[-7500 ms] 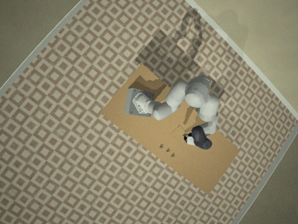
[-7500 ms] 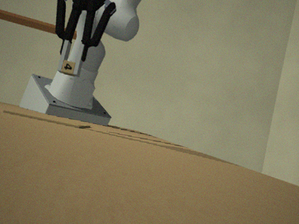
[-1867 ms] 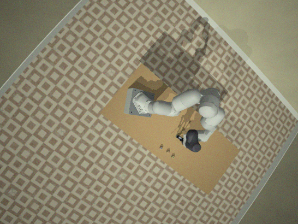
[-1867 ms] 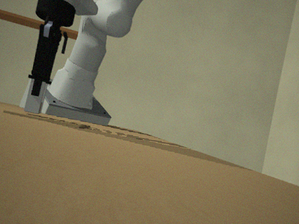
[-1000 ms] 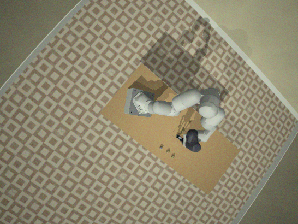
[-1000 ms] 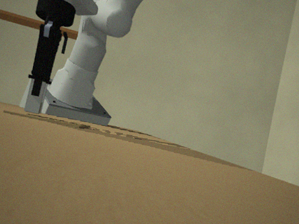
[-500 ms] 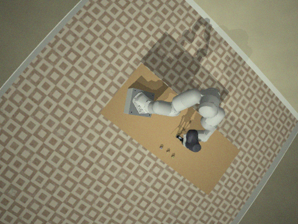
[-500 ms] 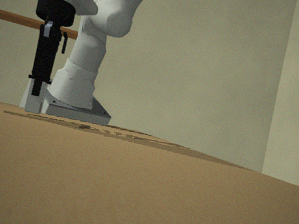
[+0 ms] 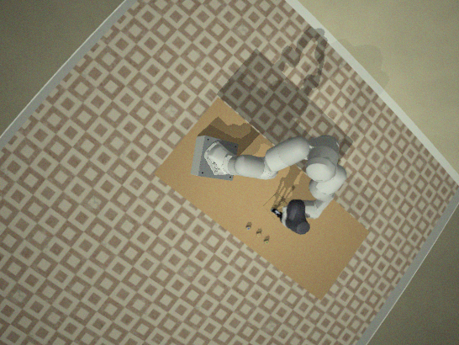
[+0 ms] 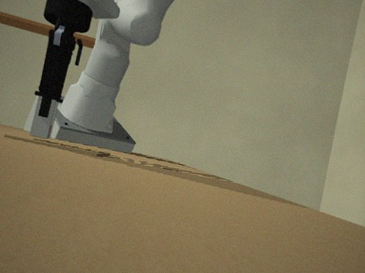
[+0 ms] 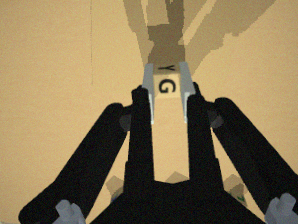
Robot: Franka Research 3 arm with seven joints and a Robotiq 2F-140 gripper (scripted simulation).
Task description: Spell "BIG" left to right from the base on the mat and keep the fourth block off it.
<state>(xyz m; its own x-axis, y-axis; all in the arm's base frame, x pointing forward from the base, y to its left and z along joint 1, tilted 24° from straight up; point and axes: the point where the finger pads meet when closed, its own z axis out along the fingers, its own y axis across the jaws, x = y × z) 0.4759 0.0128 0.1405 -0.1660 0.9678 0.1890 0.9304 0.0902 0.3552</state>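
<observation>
The thin mat is 10 mm behind my hand, 40 mm to the left of it and 40 mm below it.
</observation>
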